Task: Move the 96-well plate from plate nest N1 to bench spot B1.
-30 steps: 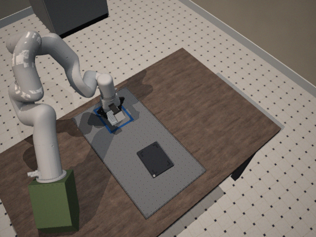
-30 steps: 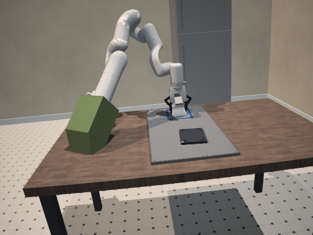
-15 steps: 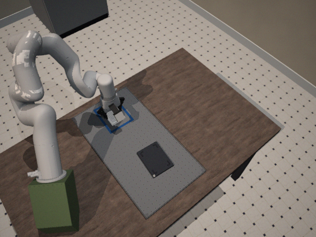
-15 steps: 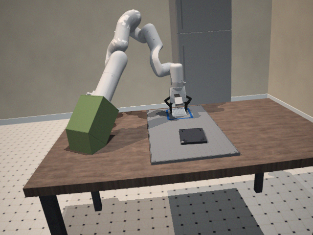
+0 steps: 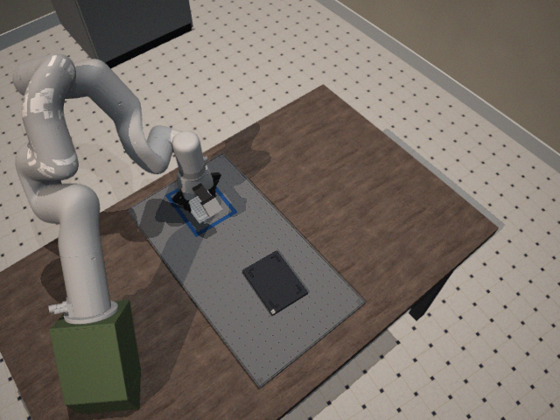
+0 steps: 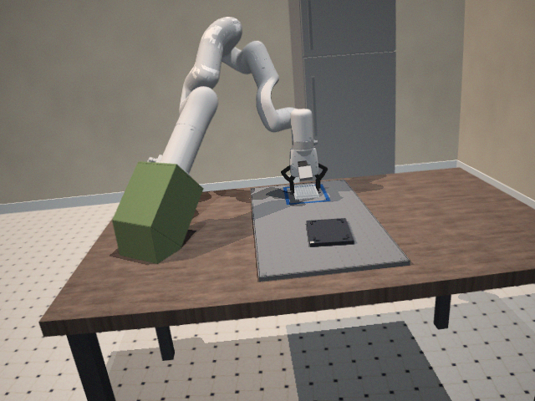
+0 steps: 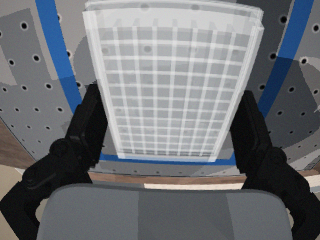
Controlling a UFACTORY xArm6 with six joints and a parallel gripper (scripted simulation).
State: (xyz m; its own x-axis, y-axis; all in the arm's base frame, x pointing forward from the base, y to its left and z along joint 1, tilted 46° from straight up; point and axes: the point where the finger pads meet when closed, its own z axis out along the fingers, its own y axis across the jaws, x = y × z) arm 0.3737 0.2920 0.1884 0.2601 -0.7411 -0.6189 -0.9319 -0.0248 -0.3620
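The 96-well plate is 1 cm below my hand. Also, from my hand: plate nest N1 (34 cm to the right, 12 cm ahead, 1 cm below).
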